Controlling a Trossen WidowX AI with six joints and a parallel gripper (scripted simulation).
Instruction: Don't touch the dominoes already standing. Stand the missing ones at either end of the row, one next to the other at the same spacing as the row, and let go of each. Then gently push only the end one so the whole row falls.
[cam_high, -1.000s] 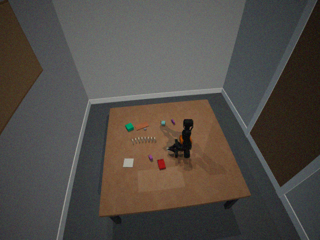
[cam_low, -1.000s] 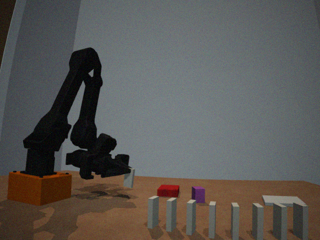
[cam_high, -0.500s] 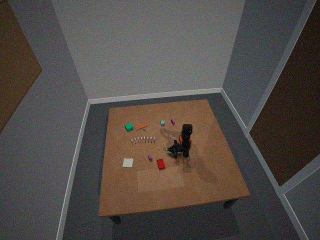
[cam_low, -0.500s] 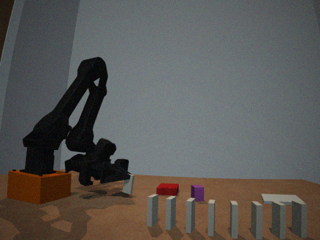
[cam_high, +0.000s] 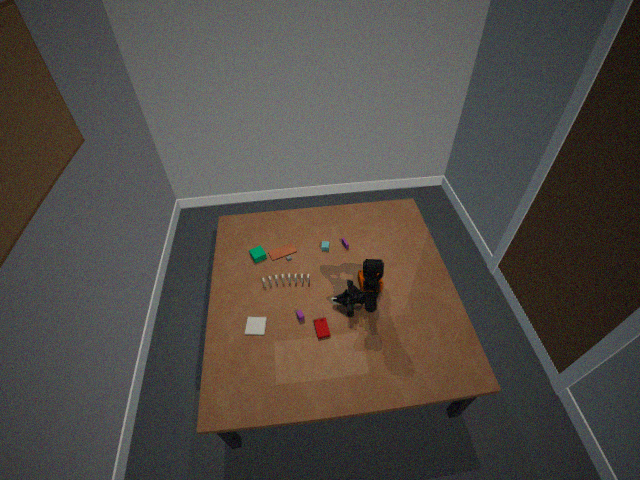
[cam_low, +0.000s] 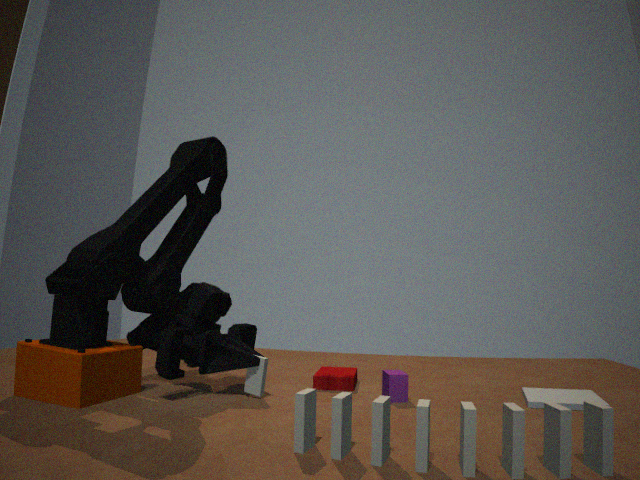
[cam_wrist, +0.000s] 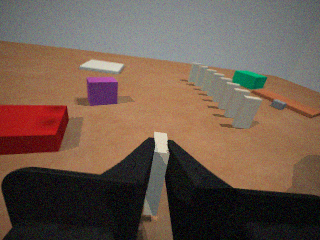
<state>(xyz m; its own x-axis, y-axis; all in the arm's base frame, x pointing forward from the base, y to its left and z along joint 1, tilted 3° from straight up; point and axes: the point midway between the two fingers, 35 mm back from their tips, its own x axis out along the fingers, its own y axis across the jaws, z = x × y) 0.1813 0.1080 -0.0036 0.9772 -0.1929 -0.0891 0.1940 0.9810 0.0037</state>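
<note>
My gripper tip is 80 mm short of the red block, 130 mm to the right of it and 40 mm above it. Also, from my gripper tip: small grey piece (200 mm ahead, 340 mm to the right, 40 mm below); teal cube (20 mm behind, 390 mm to the right, 30 mm below); purple cube (170 mm ahead, 50 mm to the left, 30 mm below).
</note>
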